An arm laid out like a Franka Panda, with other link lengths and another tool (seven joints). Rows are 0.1 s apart.
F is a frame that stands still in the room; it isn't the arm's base.
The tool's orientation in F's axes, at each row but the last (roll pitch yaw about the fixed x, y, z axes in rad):
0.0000 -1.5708 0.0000
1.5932 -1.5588 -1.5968
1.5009 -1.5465 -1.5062
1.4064 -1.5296 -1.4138
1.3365 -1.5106 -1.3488
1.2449 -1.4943 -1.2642
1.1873 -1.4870 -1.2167
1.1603 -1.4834 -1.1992
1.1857 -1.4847 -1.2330
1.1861 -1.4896 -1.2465
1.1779 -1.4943 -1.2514
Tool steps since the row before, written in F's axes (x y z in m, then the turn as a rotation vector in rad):
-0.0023 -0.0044 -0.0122 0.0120 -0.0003 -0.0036
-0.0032 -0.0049 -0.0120 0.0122 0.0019 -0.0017
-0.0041 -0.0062 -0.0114 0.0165 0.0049 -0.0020
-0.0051 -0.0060 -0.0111 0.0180 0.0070 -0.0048
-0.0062 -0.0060 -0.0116 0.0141 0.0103 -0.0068
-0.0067 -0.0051 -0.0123 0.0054 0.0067 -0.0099
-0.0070 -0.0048 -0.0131 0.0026 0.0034 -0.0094
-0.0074 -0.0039 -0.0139 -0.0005 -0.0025 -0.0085
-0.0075 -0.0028 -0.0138 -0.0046 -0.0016 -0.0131
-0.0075 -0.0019 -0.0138 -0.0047 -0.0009 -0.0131
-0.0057 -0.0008 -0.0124 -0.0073 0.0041 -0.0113
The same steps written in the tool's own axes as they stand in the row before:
-0.0122 -0.0044 0.0023 -0.0036 -0.0003 -0.0120
-0.0119 -0.0051 0.0032 -0.0017 0.0019 -0.0122
-0.0113 -0.0065 0.0040 -0.0021 0.0049 -0.0165
-0.0109 -0.0065 0.0050 -0.0050 0.0069 -0.0180
-0.0113 -0.0067 0.0060 -0.0072 0.0101 -0.0141
-0.0120 -0.0061 0.0063 -0.0102 0.0061 -0.0055
-0.0129 -0.0060 0.0064 -0.0096 0.0027 -0.0028
-0.0138 -0.0053 0.0068 -0.0083 -0.0032 0.0001
-0.0137 -0.0043 0.0069 -0.0131 -0.0029 0.0041
-0.0138 -0.0034 0.0070 -0.0131 -0.0022 0.0042
-0.0124 -0.0021 0.0053 -0.0117 0.0027 0.0072

